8 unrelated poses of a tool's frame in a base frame.
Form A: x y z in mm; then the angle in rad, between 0 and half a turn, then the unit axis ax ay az.
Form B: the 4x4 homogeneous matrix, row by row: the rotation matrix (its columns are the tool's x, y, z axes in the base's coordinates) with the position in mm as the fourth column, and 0 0 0 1 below. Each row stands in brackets. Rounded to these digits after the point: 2 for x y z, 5 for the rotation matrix.
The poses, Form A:
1: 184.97, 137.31, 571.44, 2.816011, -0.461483, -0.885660, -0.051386
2: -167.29, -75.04, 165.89, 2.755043, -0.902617, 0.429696, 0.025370
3: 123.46, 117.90, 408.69, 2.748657, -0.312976, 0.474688, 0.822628
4: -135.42, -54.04, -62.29, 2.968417, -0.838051, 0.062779, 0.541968
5: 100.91, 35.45, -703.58, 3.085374, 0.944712, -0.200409, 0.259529
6: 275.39, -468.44, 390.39, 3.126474, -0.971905, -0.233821, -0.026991
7: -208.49, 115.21, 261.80, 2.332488, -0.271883, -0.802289, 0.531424
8: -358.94, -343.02, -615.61, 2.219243, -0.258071, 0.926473, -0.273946
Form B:
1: [[-0.53272, 0.81240, -0.23711, 184.97], [0.77953, 0.58011, 0.23624, 137.31], [0.32947, -0.05898, -0.94232, 571.44], [0, 0, 0, 1]]
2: [[0.64311, -0.75665, 0.11788, -167.29], [-0.73752, -0.57056, 0.36128, -75.04], [-0.20610, -0.31928, -0.92498, 165.89], [0, 0, 0, 1]]
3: [[-0.73535, -0.60080, -0.31355, 123.46], [0.02918, -0.49030, 0.87106, 117.90], [-0.67706, 0.63138, 0.37807, 408.69], [0, 0, 0, 1]]
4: [[0.40911, -0.19782, -0.89078, -135.42], [-0.01105, -0.97722, 0.21195, -54.04], [-0.91242, -0.07687, -0.40198, -62.29], [0, 0, 0, 1]]
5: [[0.78513, -0.39294, 0.47871, 100.91], [-0.36378, -0.91816, -0.15702, 35.45], [0.50123, -0.05086, -0.86382, -703.58], [0, 0, 0, 1]]
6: [[0.88920, 0.45489, 0.04893, 275.39], [0.45407, -0.89055, 0.02731, -468.44], [0.05600, -0.00207, -0.99843, 390.39], [0, 0, 0, 1]]
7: [[-0.56521, -0.01591, -0.82479, -208.49], [0.75325, 0.39775, -0.52385, 115.21], [0.33639, -0.91736, -0.21283, 261.80], [0, 0, 0, 1]]
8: [[-0.49712, -0.16516, 0.85182, -358.94], [-0.60184, 0.77281, -0.20140, -343.02], [-0.62503, -0.61278, -0.48358, -615.61], [0, 0, 0, 1]]
